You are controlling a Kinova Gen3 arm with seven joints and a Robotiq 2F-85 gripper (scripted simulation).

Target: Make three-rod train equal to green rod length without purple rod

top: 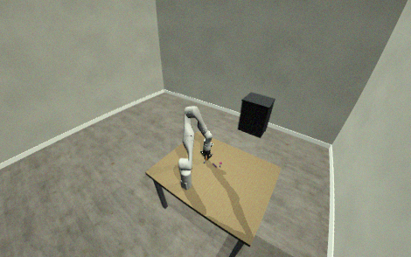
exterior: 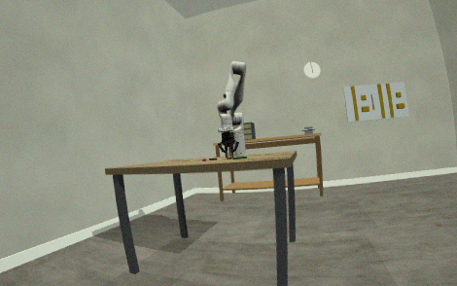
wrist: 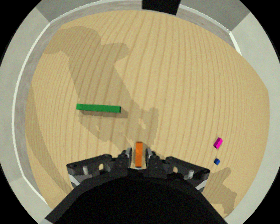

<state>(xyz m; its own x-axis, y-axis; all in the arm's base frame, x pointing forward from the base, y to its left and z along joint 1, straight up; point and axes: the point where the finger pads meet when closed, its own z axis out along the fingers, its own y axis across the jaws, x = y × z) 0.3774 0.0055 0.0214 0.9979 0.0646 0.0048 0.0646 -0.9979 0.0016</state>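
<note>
Now: the orange rod 1 cm below my hand. The rest, counted from my hand: green rod: 7 cm ahead, 8 cm to the left, 1 cm below; then grey rod: 4 cm behind, 1 cm below; then purple rod: 4 cm behind, 12 cm to the right, 1 cm below.
</note>
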